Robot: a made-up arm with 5 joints.
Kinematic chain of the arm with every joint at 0, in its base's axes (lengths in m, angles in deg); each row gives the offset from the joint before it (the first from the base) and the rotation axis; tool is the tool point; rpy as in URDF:
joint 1: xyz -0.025 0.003 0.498 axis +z
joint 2: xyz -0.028 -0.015 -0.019 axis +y
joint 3: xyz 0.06 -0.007 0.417 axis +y
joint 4: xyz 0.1 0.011 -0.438 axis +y
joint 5: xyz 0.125 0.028 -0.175 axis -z
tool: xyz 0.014 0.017 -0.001 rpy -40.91 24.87 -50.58
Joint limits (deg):
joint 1: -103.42..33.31
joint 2: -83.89..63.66
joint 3: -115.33..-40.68
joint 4: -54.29..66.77
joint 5: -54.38..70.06
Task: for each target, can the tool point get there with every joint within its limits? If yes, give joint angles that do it. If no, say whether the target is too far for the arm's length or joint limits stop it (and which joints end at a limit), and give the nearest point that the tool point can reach.
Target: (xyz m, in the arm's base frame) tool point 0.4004 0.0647 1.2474
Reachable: yes | joints 5.26 -23.49 -81.60 13.41 36.20
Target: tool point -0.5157 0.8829 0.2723
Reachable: no: joint limits stop it (at a limit: joint 2, joint 3, joint 4) | nearest point -0.4563 0.7764 0.8727 | short by 0.613 m
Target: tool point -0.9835 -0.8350 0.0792
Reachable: no: too far | nearest point -0.2250 -0.8766 0.1874 | short by 0.767 m
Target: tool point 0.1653 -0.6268 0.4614
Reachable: yes | joints -74.88 12.21 -51.74 26.48 44.23
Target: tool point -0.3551 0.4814 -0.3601
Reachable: no: joint limits stop it (at a limit: joint 1, joint 2, joint 3) | nearest point 0.1070 0.1343 -0.0232 | short by 0.669 m
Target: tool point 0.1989 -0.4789 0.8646
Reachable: yes | joints -67.00 -24.57 -52.51 31.49 48.30
